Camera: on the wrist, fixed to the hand. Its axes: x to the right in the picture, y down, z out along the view.
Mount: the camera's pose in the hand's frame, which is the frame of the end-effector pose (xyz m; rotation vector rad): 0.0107 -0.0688 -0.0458 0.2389 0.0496 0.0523
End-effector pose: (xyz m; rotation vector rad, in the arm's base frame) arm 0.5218 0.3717 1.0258 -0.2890 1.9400 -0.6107
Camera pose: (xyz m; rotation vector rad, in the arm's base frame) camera 0.4713 0.3220 1.0697 -0.0732 1.8929 -0.8129
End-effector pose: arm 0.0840 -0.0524 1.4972 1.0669 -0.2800 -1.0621
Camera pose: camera 0.0798 -0.0397 1.4149 1.2910 -0.4001 -0.9703
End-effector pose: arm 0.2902 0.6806 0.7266 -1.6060 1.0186 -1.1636
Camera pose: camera 0.2564 0.6810 0.8028 -1.3615 0.9100 -1.2448
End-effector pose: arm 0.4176 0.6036 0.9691 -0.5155 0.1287 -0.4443
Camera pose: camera 0.3907 0.5249 0.9640 -0.2660 0.1345 -0.4150
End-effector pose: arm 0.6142 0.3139 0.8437 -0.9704 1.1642 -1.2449
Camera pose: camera 0.5563 0.2989 0.9017 -0.7310 1.0444 -1.3377
